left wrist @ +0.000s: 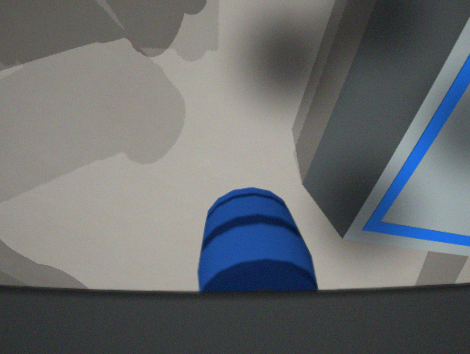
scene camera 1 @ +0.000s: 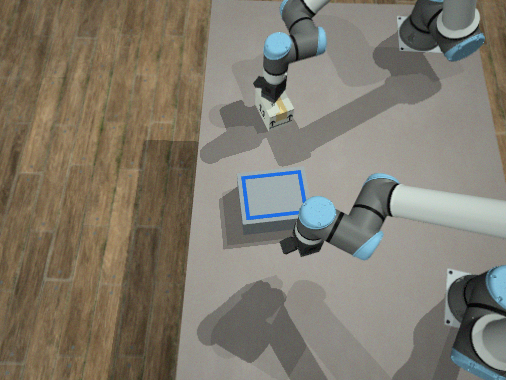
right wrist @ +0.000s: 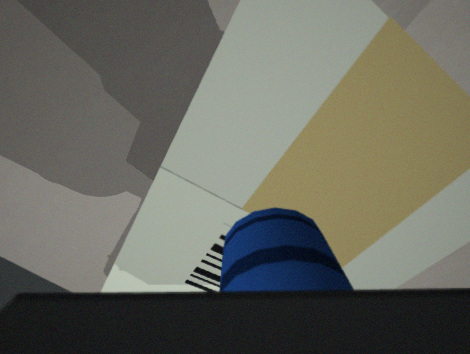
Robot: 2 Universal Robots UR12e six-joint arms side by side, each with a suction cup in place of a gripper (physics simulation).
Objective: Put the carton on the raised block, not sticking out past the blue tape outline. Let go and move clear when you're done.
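Places are measured from the left arm's base along level axes (x ahead, y left, z up), in millimetres.
Pixels of known places: left hand, its tool point: [left wrist: 248, 225]; right hand, its tool point: [right wrist: 267, 224]; right arm's base, origin of its link: [scene camera 1: 420, 34].
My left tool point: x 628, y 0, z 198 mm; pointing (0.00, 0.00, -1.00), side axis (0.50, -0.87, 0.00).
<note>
For each thing: its top centre in the pictures, then the offset to it from my left tool point. Level surfaces: height alone.
- white carton, centre of its top: [right wrist: 273, 263] [scene camera 1: 274, 98] dx +220, dy -599, dz -89 mm
- grey raised block, centre of its top: [scene camera 1: 274, 194] dx +135, dy -190, dz -78 mm
- grey table top, height of its surface: dz -198 mm
The white carton [scene camera 1: 280, 119] [right wrist: 220, 115] with a tan tape strip sits upright on the grey table top, above the raised block in the scene view. My right suction cup [scene camera 1: 274, 101] [right wrist: 275, 212] is down at the carton's top face beside its barcode label and looks pressed against it. Whether suction holds cannot be seen. The grey raised block [scene camera 1: 267, 228] [left wrist: 360, 125] carries the blue tape outline [scene camera 1: 272, 174] [left wrist: 419, 150] on its top, with no carton on it. My left suction cup [left wrist: 251, 192] is open, holds nothing and hangs beside the block's lower right corner in the scene view.
The left arm's wrist [scene camera 1: 317, 212] hangs over the block's lower right corner and hides part of it and of the tape outline. The grey table top [scene camera 1: 350, 135] bears both arm bases and their shadows. A wooden floor [scene camera 1: 90, 150] lies at the left.
</note>
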